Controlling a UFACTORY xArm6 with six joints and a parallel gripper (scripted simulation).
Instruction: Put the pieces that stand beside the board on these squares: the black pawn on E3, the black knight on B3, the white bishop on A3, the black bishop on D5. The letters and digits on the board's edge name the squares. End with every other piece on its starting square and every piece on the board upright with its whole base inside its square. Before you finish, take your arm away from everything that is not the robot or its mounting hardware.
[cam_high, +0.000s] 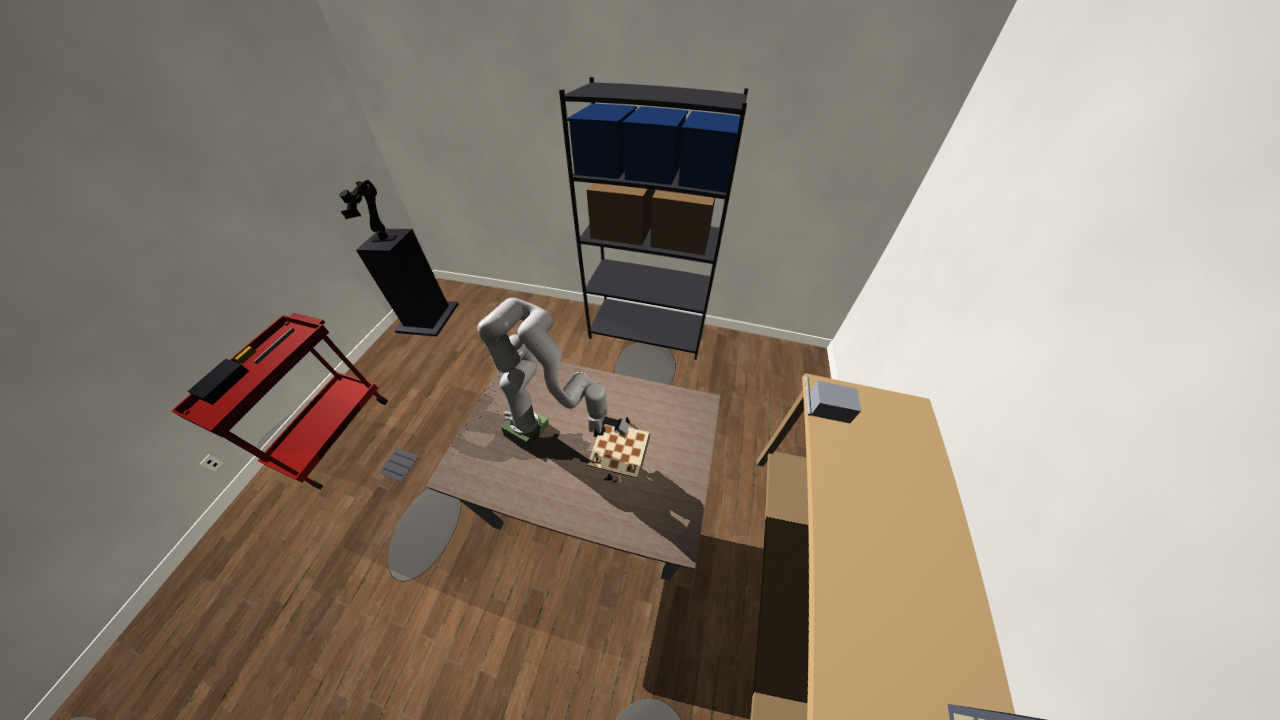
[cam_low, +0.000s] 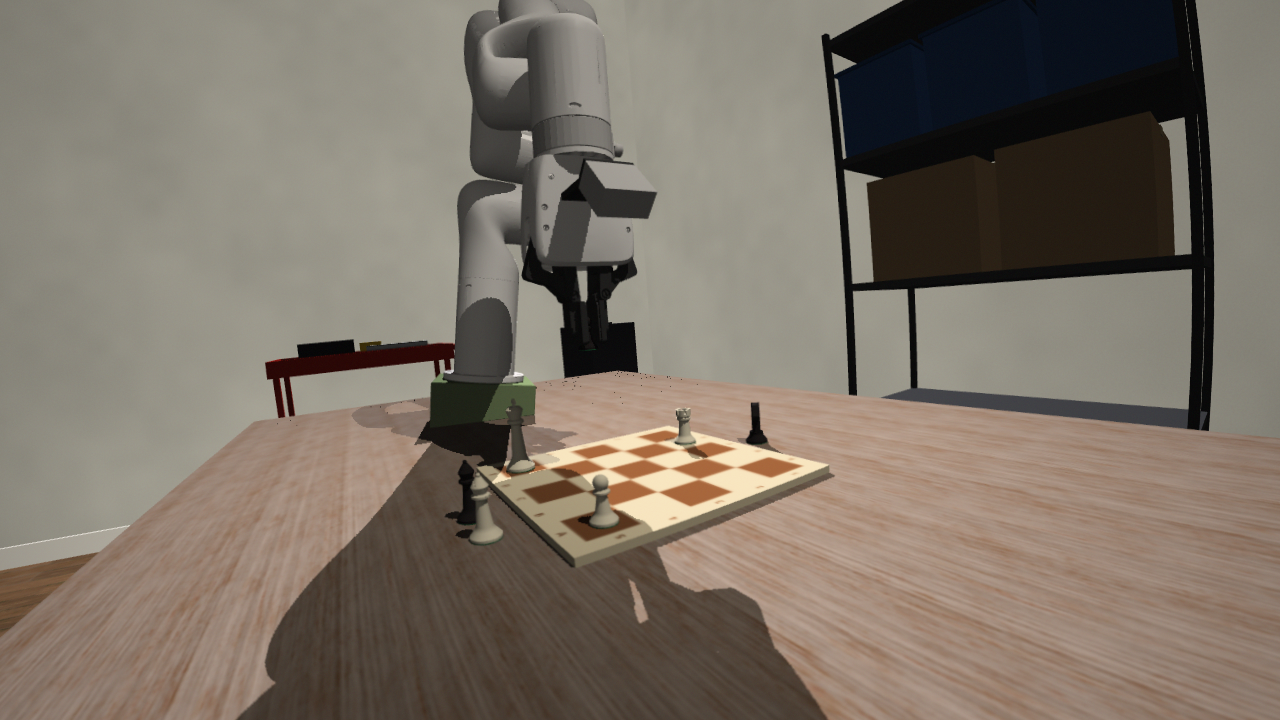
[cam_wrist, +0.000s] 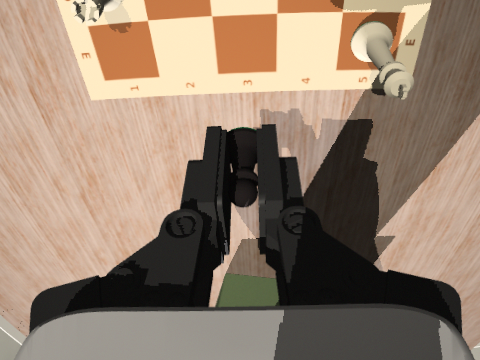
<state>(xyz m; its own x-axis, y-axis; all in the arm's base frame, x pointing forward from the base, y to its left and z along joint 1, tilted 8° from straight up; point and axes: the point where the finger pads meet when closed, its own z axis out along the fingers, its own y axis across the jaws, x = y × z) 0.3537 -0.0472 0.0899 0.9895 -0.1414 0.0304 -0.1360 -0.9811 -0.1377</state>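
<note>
The tall white piece is 10 mm behind my hand, 80 mm to the right of it and 90 mm below it. The rest, counted from my hand: black knight (60 mm ahead, 150 mm to the right, 110 mm below); then black pawn (10 mm below); then chessboard (70 mm ahead, 10 mm to the right, 130 mm below).
</note>
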